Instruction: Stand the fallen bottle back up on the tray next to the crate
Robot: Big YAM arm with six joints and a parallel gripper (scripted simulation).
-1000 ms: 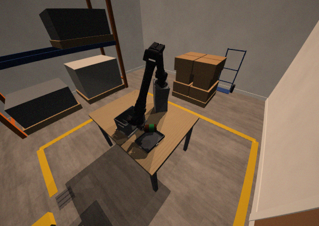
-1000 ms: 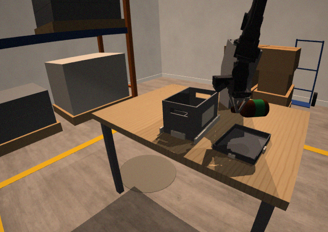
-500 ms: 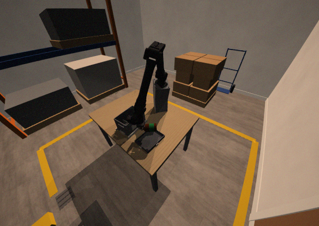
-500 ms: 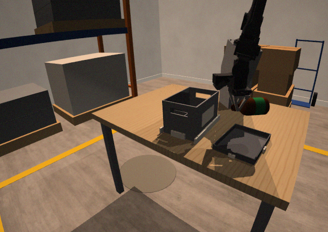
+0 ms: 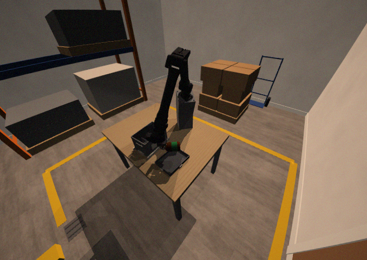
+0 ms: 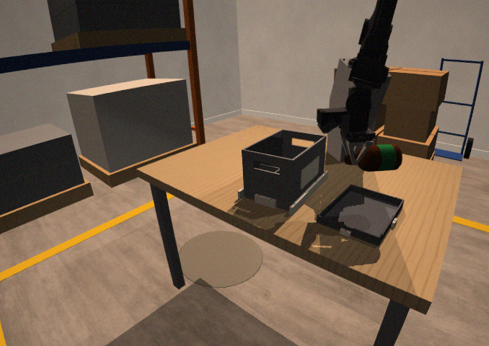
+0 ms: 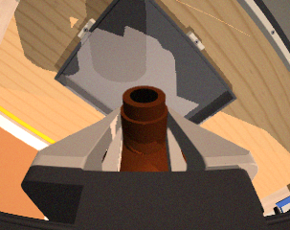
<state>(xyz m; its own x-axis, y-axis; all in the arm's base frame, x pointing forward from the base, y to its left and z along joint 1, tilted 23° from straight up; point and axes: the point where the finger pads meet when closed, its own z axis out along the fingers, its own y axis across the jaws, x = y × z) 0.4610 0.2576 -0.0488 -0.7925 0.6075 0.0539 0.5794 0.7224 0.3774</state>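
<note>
My hand is 40 mm past the brown bottle and 30 mm to the right of it. From my hand the other things lie so: tray 180 mm below, 50 mm behind, 30 mm to the left; dark crate 260 mm to the right, 110 mm below, 10 mm behind.
</note>
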